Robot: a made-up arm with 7 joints.
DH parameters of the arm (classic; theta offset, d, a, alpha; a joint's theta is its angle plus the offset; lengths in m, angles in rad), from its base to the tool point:
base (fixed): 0 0 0 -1.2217
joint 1: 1.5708 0 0 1.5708
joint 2: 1.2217 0 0 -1.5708
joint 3: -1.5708 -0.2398 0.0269 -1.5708
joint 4: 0 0 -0.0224 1.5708
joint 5: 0 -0.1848 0 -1.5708
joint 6: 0 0 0 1.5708
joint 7: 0 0 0 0
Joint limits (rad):
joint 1: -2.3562..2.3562
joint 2: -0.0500..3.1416
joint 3: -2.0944..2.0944
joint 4: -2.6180..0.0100
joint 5: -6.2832..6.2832
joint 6: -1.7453..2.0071
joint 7: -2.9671..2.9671
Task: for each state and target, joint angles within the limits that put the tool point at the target. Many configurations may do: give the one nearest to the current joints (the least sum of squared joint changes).
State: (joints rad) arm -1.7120 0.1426 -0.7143 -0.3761 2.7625 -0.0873 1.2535
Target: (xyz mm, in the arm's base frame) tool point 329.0 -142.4 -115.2
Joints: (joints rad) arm -1.0667 0.3116 -0.9857 -1.2274 2.7625 -0.0873 1.2535
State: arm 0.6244 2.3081 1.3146 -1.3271 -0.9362 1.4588 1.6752
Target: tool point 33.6 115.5 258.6
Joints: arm 0.2674 1.9125 1.6738 -1.9319 -0.9362 1.4588 1.6752
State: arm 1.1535 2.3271 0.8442 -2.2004 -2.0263 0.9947 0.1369
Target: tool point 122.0 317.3 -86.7
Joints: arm 1.6029 2.0456 0.4652 -1.4603 -2.0263 0.9947 0.1369
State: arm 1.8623 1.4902 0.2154 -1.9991 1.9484 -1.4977 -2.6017
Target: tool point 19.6 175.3 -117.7
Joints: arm 1.7517 1.9026 0.3073 -2.3657 1.9484 -1.4977 -2.6017
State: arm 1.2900 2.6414 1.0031 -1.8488 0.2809 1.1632 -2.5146
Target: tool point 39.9 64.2 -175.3
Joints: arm 2.1672 2.8107 0.5794 -2.4824 0.2809 1.1632 -2.5146
